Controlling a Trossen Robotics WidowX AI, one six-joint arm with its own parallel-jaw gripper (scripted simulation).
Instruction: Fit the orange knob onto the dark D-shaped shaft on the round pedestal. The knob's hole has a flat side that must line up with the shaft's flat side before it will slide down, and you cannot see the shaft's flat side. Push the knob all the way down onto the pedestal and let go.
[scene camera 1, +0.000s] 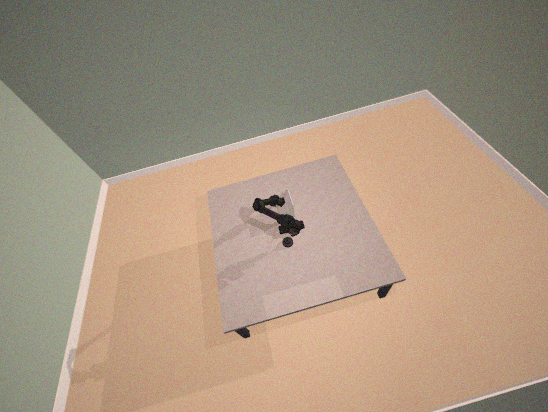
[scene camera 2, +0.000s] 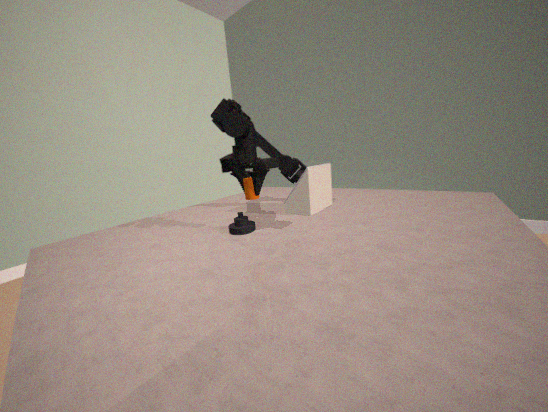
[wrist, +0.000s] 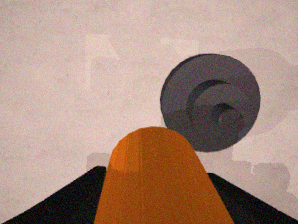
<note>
The gripper (scene camera 2: 252, 195) holds an orange knob. Further things: a pedestal (wrist: 212, 100).
The gripper is seen too in the wrist view (wrist: 154, 179).
</note>
